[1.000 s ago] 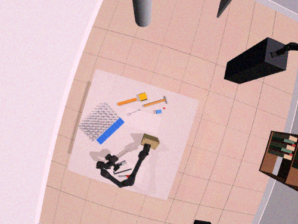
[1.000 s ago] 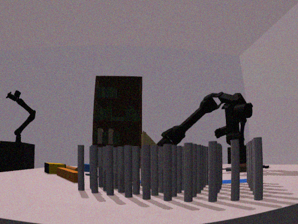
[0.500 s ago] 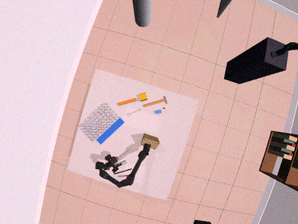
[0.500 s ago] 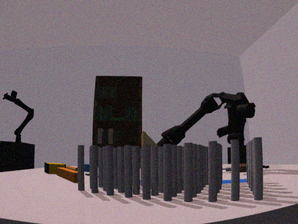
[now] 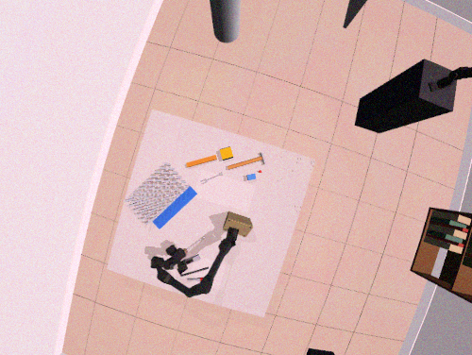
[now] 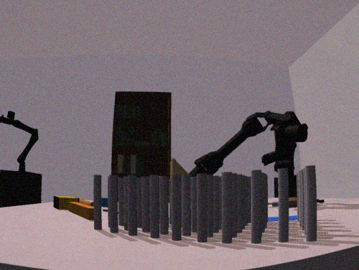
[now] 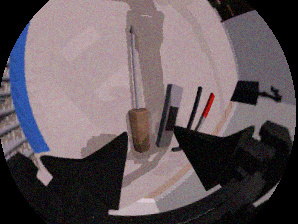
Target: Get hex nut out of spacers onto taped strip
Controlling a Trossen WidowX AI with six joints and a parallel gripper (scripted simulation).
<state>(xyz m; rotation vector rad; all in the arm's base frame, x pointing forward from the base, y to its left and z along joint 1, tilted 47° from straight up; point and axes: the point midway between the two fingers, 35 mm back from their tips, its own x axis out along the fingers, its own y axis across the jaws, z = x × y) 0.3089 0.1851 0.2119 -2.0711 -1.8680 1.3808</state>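
Right now my gripper tip is 7 cm above the grey block, 6 cm to the right of it and 5 cm past it. From my gripper tip the other things lie so: red-handled tool (19 cm to the left, 16 cm behind, 8 cm below); blue taped strip (30 cm to the right, 16 cm ahead, 8 cm below); orange bar (68 cm to the right, 7 cm below, 4 cm ahead).
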